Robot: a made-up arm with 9 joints. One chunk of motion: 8 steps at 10 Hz.
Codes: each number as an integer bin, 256 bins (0 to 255) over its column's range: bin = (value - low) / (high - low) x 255, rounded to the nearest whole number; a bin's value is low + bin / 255 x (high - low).
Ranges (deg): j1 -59..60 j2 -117..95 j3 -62..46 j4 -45..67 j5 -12..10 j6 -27..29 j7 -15..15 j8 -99..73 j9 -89..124
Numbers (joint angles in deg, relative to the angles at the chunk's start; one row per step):
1: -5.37 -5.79 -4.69 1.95 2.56 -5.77 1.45 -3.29 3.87
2: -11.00 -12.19 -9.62 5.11 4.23 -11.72 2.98 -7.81 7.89
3: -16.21 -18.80 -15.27 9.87 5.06 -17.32 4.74 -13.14 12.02
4: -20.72 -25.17 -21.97 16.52 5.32 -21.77 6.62 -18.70 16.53
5: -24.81 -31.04 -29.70 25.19 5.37 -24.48 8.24 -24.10 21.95
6: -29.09 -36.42 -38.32 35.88 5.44 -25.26 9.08 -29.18 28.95
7: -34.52 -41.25 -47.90 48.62 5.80 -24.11 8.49 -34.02 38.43
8: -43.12 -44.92 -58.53 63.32 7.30 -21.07 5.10 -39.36 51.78
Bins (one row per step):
1: 115 134 135 107 169 97 140 142 111
2: 103 126 124 114 188 70 153 135 116
3: 92 118 110 125 198 44 168 127 121
4: 82 110 95 140 201 24 184 119 126
5: 73 103 76 160 201 11 198 111 133
6: 64 97 56 184 202 8 205 104 141
7: 52 91 33 213 206 13 200 96 153
8: 34 87 8 247 224 27 171 88 169

